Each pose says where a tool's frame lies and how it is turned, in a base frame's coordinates. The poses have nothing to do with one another.
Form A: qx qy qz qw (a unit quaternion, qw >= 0); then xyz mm.
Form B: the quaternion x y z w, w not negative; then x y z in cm. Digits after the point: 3 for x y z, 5 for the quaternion.
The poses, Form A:
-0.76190, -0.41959, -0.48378, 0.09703, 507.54, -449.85, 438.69
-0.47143, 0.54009, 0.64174, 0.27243, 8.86, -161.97, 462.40
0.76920, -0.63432, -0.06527, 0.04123, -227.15, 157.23, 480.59
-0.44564, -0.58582, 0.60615, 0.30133, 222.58, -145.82, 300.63
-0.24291, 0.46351, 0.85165, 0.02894, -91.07, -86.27, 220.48
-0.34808, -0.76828, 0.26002, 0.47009, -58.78, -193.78, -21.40
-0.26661, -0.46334, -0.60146, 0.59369, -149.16, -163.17, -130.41
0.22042, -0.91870, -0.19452, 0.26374, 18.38, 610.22, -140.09
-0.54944, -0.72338, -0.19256, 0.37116, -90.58, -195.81, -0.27
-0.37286, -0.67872, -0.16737, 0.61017, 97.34, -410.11, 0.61
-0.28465, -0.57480, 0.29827, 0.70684, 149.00, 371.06, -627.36
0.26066, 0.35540, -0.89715, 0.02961, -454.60, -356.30, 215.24
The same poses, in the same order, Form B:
-0.76190, -0.41959, -0.48378, 0.09703, 50.754, -44.985, 43.869
-0.47143, 0.54009, 0.64174, 0.27243, 0.886, -16.197, 46.240
0.76920, -0.63432, -0.06527, 0.04123, -22.715, 15.723, 48.059
-0.44564, -0.58582, 0.60615, 0.30133, 22.258, -14.582, 30.063
-0.24291, 0.46351, 0.85165, 0.02894, -9.107, -8.627, 22.048
-0.34808, -0.76828, 0.26002, 0.47009, -5.878, -19.378, -2.140
-0.26661, -0.46334, -0.60146, 0.59369, -14.916, -16.317, -13.041
0.22042, -0.91870, -0.19452, 0.26374, 1.838, 61.022, -14.009
-0.54944, -0.72338, -0.19256, 0.37116, -9.058, -19.581, -0.027
-0.37286, -0.67872, -0.16737, 0.61017, 9.734, -41.011, 0.061
-0.28465, -0.57480, 0.29827, 0.70684, 14.900, 37.106, -62.736
0.26066, 0.35540, -0.89715, 0.02961, -45.460, -35.630, 21.524

